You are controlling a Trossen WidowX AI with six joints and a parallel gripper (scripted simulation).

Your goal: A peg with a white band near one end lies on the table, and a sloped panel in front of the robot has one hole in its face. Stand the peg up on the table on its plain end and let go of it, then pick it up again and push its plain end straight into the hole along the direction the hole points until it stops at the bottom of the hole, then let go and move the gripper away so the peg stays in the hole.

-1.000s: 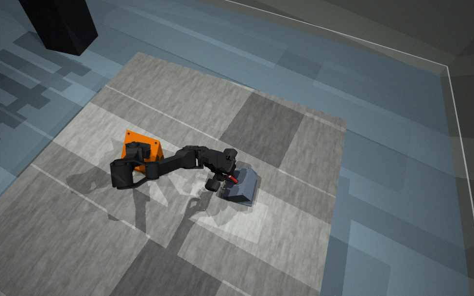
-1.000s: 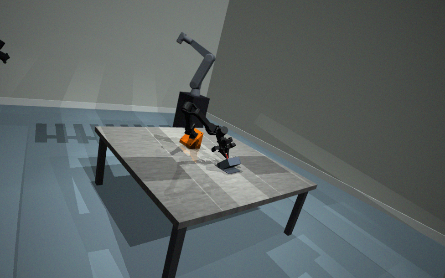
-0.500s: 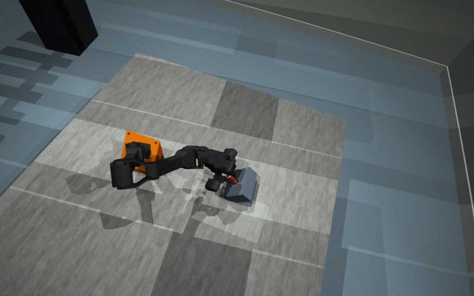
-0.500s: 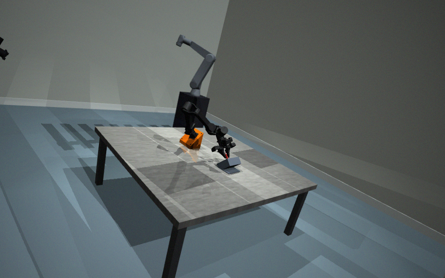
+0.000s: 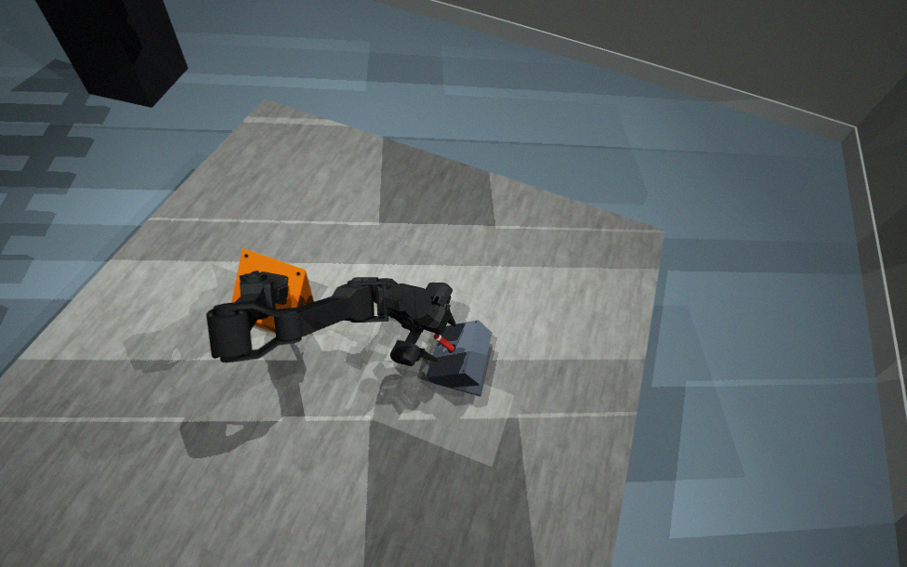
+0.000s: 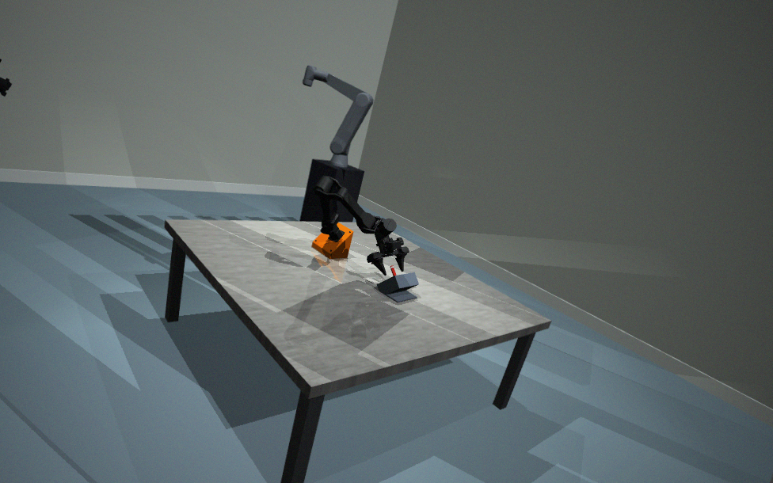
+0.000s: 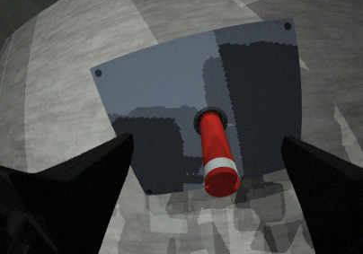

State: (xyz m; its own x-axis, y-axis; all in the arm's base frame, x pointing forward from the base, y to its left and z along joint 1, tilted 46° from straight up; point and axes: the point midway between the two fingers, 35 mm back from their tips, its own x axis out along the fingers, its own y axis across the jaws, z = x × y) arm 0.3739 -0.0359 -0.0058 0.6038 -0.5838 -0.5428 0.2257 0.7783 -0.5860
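Now: gripper tip 10 mm below the red peg and 10 mm past it. Also, from my gripper tip: grey sloped panel 40 mm ahead, 30 mm below.
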